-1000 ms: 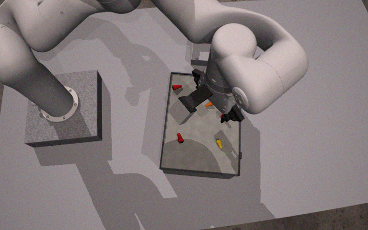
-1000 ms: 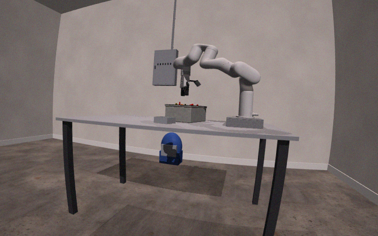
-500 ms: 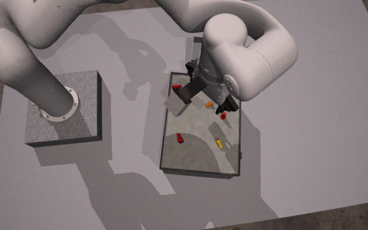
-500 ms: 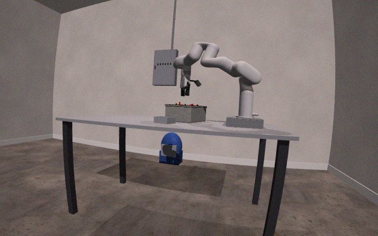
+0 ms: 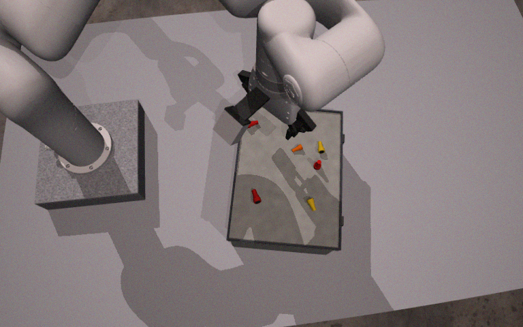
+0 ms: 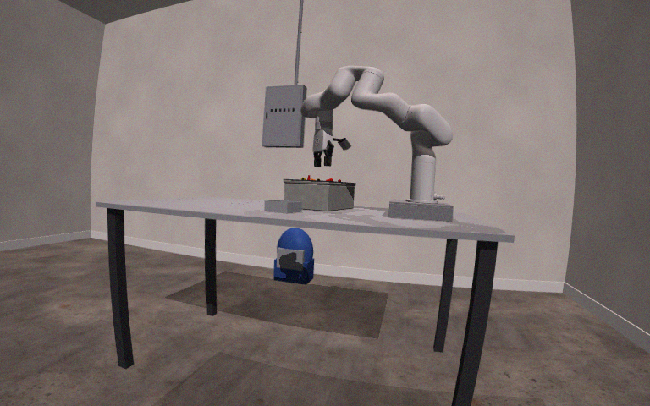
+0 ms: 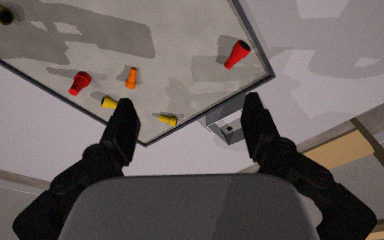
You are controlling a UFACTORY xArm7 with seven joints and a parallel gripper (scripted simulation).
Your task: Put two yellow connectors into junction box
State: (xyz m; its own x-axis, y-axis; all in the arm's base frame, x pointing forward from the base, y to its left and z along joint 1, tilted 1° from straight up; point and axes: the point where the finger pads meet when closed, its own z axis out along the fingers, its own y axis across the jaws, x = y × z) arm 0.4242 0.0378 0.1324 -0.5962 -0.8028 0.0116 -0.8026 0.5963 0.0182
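Now: the orange connector 60 mm ahead of my hand, 30 mm to the right of it and 70 mm below it. Also, from my hand: tool case (40 mm ahead, 80 mm to the right, 110 mm below).
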